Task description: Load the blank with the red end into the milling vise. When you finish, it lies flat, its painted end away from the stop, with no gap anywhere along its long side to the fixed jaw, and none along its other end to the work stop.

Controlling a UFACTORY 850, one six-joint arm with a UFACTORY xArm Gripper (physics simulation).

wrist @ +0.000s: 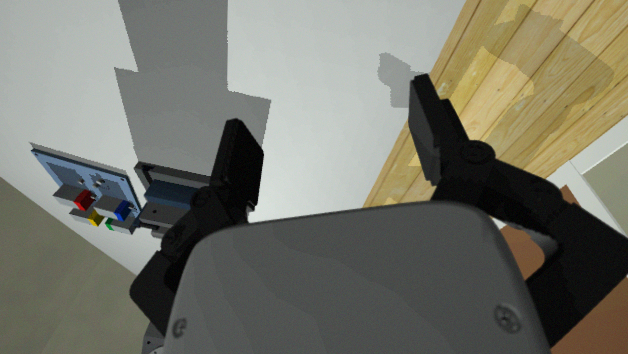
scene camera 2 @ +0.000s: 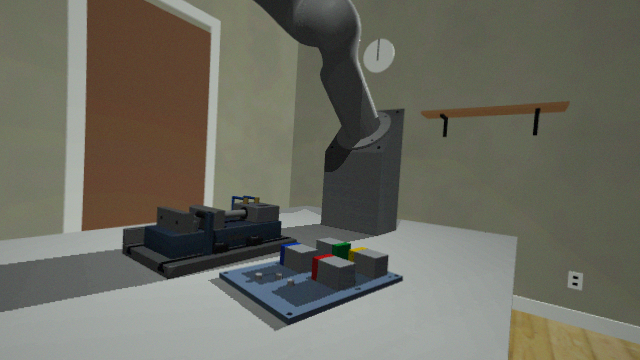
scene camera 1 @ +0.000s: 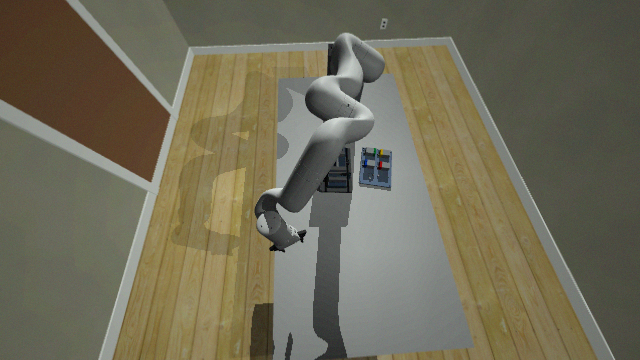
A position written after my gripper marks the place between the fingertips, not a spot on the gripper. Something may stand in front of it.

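Note:
There is a blank with the red end (scene camera 2: 334, 272), and the blank with the red end can be seen in the wrist view (wrist: 67, 195) too. I also see a yellow-ended blank (scene camera 2: 370, 263) and a blue-ended blank (scene camera 2: 298, 257). A blue fixture plate (scene camera 2: 307, 297) is here as well, and it appears in the wrist view (wrist: 63, 170) and in scene camera 1 (scene camera 1: 384, 180). And I see my gripper (wrist: 325, 118).

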